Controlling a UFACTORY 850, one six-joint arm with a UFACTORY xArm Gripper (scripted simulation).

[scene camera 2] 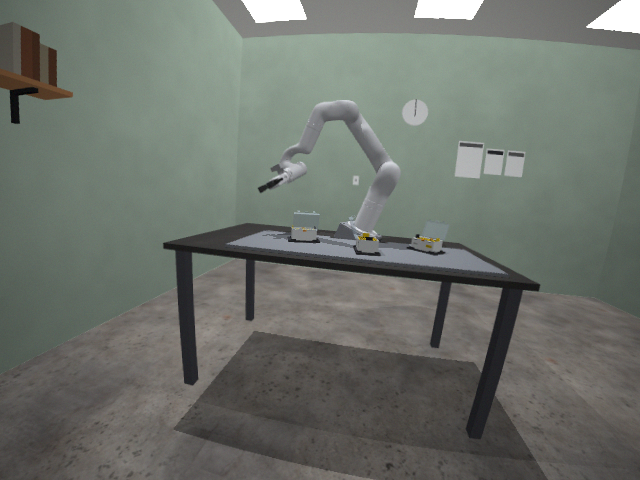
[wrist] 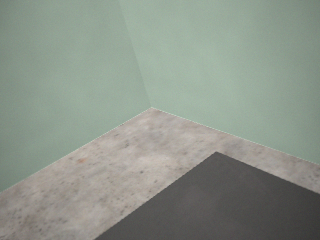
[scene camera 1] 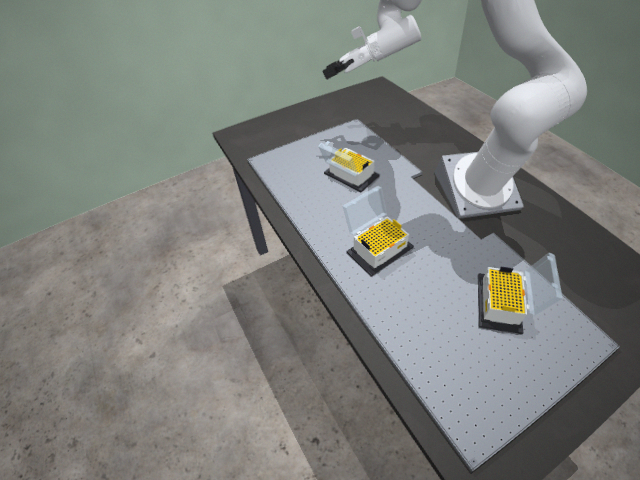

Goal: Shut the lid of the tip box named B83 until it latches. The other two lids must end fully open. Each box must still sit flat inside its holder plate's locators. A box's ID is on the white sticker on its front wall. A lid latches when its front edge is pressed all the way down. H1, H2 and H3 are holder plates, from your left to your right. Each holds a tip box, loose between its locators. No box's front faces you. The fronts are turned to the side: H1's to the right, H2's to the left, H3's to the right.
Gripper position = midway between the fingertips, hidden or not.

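Observation:
Lid (scene camera 1: 538, 277). Another lid (scene camera 1: 366, 209). The gripper (scene camera 1: 326, 72).

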